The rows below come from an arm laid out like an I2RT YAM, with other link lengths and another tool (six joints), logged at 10 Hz.
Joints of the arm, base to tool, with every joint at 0 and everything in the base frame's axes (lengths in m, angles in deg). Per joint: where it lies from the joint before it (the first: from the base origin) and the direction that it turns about. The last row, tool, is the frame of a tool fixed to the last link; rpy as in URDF.
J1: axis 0 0 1 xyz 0 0 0.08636
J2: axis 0 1 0 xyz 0.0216 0.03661 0.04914
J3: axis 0 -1 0 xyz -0.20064 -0.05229 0
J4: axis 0 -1 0 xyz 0.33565 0.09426 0.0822
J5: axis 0 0 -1 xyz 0.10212 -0.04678 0.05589
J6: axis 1 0 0 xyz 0.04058 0 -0.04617
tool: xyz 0.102 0.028 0.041 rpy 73 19.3 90
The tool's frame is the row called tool.
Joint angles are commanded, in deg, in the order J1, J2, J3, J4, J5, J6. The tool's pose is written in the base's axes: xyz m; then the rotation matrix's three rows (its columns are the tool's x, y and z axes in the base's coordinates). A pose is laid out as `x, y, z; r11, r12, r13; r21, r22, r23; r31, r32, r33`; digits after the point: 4 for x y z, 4 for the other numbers.
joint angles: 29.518, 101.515, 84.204, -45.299, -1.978, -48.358
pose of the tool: 0.4211, 0.3372, 0.1024; -0.9071, -0.2789, 0.3153; -0.0770, 0.8463, 0.5270; -0.4139, 0.4538, -0.7892
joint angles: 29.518, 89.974, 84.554, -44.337, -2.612, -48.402
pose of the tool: 0.4200, 0.3383, 0.2116; -0.8110, -0.3748, 0.4492; -0.0236, 0.7882, 0.6149; -0.5845, 0.4881, -0.6481
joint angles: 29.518, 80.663, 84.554, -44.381, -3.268, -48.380
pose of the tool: 0.4021, 0.3301, 0.2935; -0.7238, -0.4483, 0.5245; 0.0259, 0.7420, 0.6699; -0.6895, 0.4985, -0.5255
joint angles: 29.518, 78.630, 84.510, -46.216, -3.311, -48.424
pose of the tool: 0.3929, 0.3250, 0.3041; -0.7222, -0.4503, 0.5250; 0.0260, 0.7409, 0.6711; -0.6912, 0.4983, -0.5234
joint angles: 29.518, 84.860, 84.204, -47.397, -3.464, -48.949
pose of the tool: 0.4024, 0.3308, 0.2445; -0.7964, -0.3997, 0.4538; -0.0258, 0.7722, 0.6348; -0.6042, 0.4939, -0.6253
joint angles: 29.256, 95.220, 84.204, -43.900, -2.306, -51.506
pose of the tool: 0.4246, 0.3376, 0.1610; -0.8414, -0.3755, 0.3886; -0.0948, 0.8105, 0.5780; -0.5320, 0.4495, -0.7176
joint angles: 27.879, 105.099, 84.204, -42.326, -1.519, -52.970
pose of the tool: 0.4350, 0.3265, 0.0745; -0.8972, -0.3184, 0.3060; -0.1302, 0.8529, 0.5055; -0.4219, 0.4137, -0.8067
